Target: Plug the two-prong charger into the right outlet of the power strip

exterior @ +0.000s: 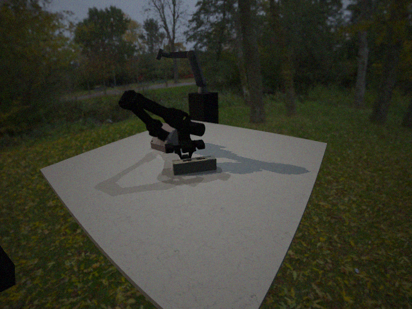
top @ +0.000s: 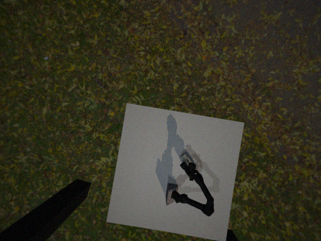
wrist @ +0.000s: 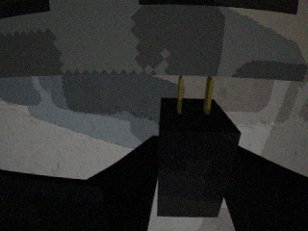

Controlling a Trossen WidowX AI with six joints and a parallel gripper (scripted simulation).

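Right now the black two-prong charger is 10 mm to the right of my gripper tip, 10 mm ahead of it and 10 mm above it.
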